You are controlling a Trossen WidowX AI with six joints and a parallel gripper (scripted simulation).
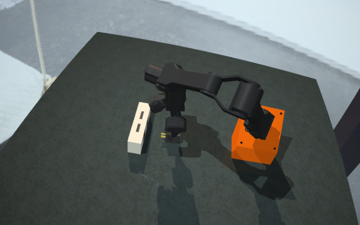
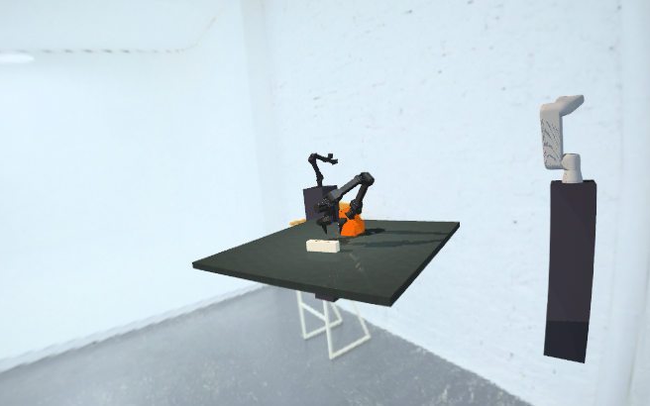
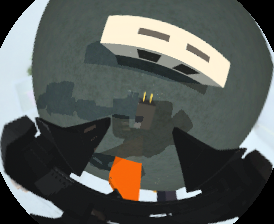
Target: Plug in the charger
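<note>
My gripper tip is 1 cm short of the dark two-prong charger and 5 cm above it.
</note>
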